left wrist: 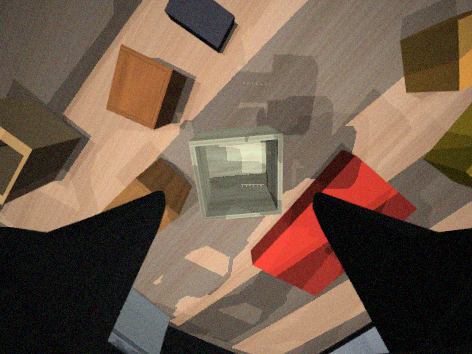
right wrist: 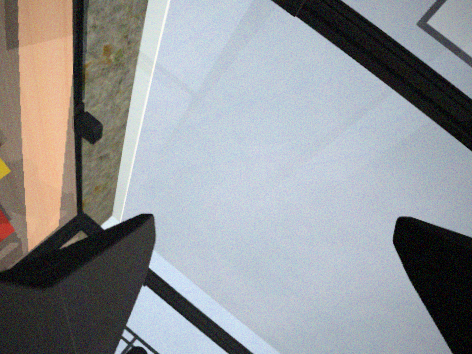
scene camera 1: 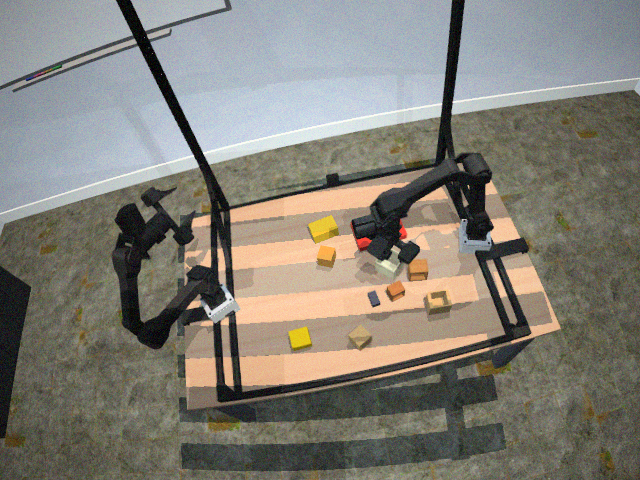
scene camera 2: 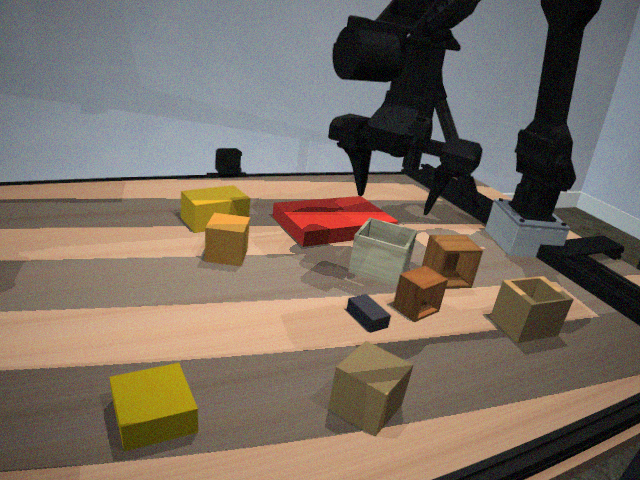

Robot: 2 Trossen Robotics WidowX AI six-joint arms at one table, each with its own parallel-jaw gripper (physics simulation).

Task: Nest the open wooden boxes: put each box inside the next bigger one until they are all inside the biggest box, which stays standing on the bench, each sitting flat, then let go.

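Where they show: left gripper, fingertip midpoint: [left wrist: 240,199] [scene camera 2: 392,204]; right gripper, fingertip midpoint: [right wrist: 275,228] [scene camera 1: 185,199]; left arm's base at its link origin: [scene camera 1: 476,231] [scene camera 2: 531,212]; right arm's base at its link origin: [scene camera 1: 215,299].
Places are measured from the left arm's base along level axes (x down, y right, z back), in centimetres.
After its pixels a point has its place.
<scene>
A grey-green open box [scene camera 1: 386,267] @[z -30.0, x 0.4, y -15.3 cm] [scene camera 2: 379,258] @[z -30.5, x 2.8, y -15.3 cm] [left wrist: 240,202] @[z -27.6, x 2.5, y -9.2 cm] stands upright, opening up, empty inside. A tan open box [scene camera 1: 439,310] @[z -12.4, x 3.5, y -27.7 cm] [scene camera 2: 509,315] @[z -16.1, x 3.9, y -26.0 cm] [left wrist: 45,125] @[z -16.3, x 4.0, y -25.2 cm] stands upright at the right of both scene views. A brown box [scene camera 1: 418,267] @[z -19.8, x 0.2, y -14.7 cm] [scene camera 2: 454,241] @[z -19.9, x 0.2, y -13.8 cm] [left wrist: 167,185] @[z -22.7, x 2.7, y -14.5 cm] and a smaller red-brown box [scene camera 1: 395,290] @[z -26.7, x 1.4, y -22.7 cm] [scene camera 2: 422,277] @[z -26.8, x 1.5, y -22.1 cm] [left wrist: 137,87] @[z -26.6, x 1.5, y -22.0 cm] lie on their sides, openings facing scene camera 2. My left gripper [scene camera 1: 394,253] @[z -29.3, x -3.9, y -12.7 cm] [scene camera 2: 393,203] @[z -29.3, x -3.9, y -12.7 cm] [left wrist: 240,199] @[z -29.3, x -3.9, y -12.7 cm] is open and empty, above the grey-green box. My right gripper [scene camera 1: 184,201] @[z -87.5, x -31.2, y -14.5 cm] [right wrist: 275,228] @[z -87.5, x -31.2, y -14.5 cm] is open and empty, raised past the table's left edge.
A red slab [scene camera 1: 364,242] @[z -38.3, x 3.7, y -4.4 cm] [scene camera 2: 330,219] @[z -35.2, x 3.7, y -1.6 cm] [left wrist: 300,235] @[z -30.8, x 3.7, y -0.9 cm] lies behind the grey-green box. Yellow blocks [scene camera 1: 323,228] [scene camera 2: 155,397], an orange block [scene camera 1: 326,256] @[z -50.1, x 1.2, y -12.2 cm] [scene camera 2: 224,240] @[z -50.8, x 2.6, y -13.3 cm], a dark block [scene camera 1: 373,298] @[z -33.5, x 4.4, y -24.7 cm] [scene camera 2: 368,312] @[z -33.7, x 4.4, y -25.6 cm] [left wrist: 202,22] @[z -33.2, x 4.4, y -23.7 cm] and a tan block [scene camera 1: 359,336] @[z -36.3, x 1.1, y -38.8 cm] [scene camera 2: 361,397] @[z -37.5, x 2.8, y -40.6 cm] are spread around.
</scene>
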